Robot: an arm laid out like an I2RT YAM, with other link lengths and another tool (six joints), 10 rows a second.
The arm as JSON. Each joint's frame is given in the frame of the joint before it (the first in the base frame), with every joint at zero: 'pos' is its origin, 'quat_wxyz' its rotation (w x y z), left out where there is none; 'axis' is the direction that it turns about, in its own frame. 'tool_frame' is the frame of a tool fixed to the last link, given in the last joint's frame.
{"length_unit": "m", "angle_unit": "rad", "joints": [
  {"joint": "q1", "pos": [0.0, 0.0, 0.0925], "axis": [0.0, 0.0, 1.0]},
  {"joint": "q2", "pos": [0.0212, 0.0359, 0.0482], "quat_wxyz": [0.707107, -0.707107, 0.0, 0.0], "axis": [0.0, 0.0, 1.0]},
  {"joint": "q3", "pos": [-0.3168, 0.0, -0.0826], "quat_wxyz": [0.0, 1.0, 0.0, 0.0], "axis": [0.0, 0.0, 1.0]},
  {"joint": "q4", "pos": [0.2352, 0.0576, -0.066], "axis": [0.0, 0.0, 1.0]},
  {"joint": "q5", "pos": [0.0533, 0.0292, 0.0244], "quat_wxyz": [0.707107, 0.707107, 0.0, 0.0], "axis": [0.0, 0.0, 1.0]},
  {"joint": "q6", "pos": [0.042, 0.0, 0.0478], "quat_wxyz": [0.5, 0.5, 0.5, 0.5], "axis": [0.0, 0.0, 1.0]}
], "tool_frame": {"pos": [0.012, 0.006, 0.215], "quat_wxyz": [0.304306, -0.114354, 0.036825, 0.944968]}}
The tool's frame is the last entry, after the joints.
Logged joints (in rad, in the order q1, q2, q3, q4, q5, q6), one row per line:
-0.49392 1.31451 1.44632 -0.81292 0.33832 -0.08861
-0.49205 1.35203 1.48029 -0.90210 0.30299 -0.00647
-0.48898 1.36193 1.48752 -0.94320 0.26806 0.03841
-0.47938 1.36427 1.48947 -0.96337 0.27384 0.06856
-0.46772 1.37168 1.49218 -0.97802 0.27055 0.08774
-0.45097 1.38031 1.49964 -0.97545 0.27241 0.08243
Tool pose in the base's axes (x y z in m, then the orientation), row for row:
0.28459 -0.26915 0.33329 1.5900 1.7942 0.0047
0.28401 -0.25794 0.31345 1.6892 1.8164 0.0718
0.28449 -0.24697 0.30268 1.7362 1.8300 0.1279
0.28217 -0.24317 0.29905 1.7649 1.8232 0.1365
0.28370 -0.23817 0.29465 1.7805 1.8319 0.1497
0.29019 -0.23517 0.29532 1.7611 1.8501 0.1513
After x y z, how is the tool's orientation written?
As a rotation vector, in radians.
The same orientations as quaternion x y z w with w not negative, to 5 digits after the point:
0.61784 0.69719 0.00183 0.36359
0.64398 0.69247 0.02737 0.32409
0.65506 0.69045 0.04826 0.30306
0.66346 0.68537 0.05131 0.29572
0.66647 0.68571 0.05604 0.28720
0.65925 0.69256 0.05664 0.28731

